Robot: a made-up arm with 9 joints. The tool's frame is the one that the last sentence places.
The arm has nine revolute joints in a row. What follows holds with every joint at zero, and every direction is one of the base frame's.
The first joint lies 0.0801 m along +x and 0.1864 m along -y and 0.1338 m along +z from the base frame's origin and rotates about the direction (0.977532, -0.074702, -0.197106), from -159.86 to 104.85 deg.
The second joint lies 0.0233 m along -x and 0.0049 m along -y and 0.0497 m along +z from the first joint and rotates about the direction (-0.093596, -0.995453, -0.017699), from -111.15 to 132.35 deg.
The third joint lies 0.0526 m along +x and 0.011 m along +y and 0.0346 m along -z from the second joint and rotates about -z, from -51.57 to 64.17 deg.
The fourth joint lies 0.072 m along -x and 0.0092 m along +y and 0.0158 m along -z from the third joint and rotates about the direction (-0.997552, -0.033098, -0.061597), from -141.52 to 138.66 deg.
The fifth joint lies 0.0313 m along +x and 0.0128 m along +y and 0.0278 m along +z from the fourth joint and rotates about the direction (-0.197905, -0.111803, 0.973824), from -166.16 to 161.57 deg.
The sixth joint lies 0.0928 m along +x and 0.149 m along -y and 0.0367 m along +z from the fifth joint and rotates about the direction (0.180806, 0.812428, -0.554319), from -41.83 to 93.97 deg.
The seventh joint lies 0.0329 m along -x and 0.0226 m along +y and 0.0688 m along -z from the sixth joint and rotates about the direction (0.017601, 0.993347, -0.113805), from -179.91 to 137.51 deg.
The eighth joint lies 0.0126 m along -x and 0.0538 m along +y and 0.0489 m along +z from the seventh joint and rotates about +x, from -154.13 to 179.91 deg.
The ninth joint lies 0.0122 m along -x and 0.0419 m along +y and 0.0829 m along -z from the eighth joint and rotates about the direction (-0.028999, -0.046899, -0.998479), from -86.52 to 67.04 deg.
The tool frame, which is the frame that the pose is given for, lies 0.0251 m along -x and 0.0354 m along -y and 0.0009 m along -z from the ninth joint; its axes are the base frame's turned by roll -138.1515, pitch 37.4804 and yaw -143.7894 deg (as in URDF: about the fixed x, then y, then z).
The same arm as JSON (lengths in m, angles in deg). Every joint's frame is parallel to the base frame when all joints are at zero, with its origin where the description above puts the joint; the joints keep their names.
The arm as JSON. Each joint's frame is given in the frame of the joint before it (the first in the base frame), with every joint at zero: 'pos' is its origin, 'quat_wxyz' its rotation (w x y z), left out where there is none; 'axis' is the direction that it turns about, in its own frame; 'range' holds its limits. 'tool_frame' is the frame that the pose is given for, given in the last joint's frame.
{"length_unit": "m", "angle_unit": "deg", "joints": [
  {"joint": "joint 1", "pos": [0.0801, -0.1864, 0.1338], "axis": [0.977532, -0.074702, -0.197106], "range": [-159.86, 104.85]},
  {"joint": "joint 2", "pos": [-0.0233, -0.0049, 0.0497], "axis": [-0.093596, -0.995453, -0.017699], "range": [-111.15, 132.35]},
  {"joint": "joint 3", "pos": [0.0526, 0.011, -0.0346], "axis": "-z", "range": [-51.57, 64.17]},
  {"joint": "joint 4", "pos": [-0.072, 0.0092, -0.0158], "axis": [-0.997552, -0.033098, -0.061597], "range": [-141.52, 138.66]},
  {"joint": "joint 5", "pos": [0.0313, 0.0128, 0.0278], "axis": [-0.197905, -0.111803, 0.973824], "range": [-166.16, 161.57]},
  {"joint": "joint 6", "pos": [0.0928, -0.149, 0.0367], "axis": [0.180806, 0.812428, -0.554319], "range": [-41.83, 93.97]},
  {"joint": "joint 7", "pos": [-0.0329, 0.0226, -0.0688], "axis": [0.017601, 0.993347, -0.113805], "range": [-179.91, 137.51]},
  {"joint": "joint 8", "pos": [-0.0126, 0.0538, 0.0489], "axis": "+x", "range": [-154.13, 179.91]},
  {"joint": "joint 9", "pos": [-0.0122, 0.0419, -0.0829], "axis": [-0.028999, -0.046899, -0.998479], "range": [-86.52, 67.04]}
], "tool_frame": {"pos": [-0.0251, -0.0354, -0.0009], "quat_wxyz": [0.390332, -0.165824, 0.876395, -0.228197]}}

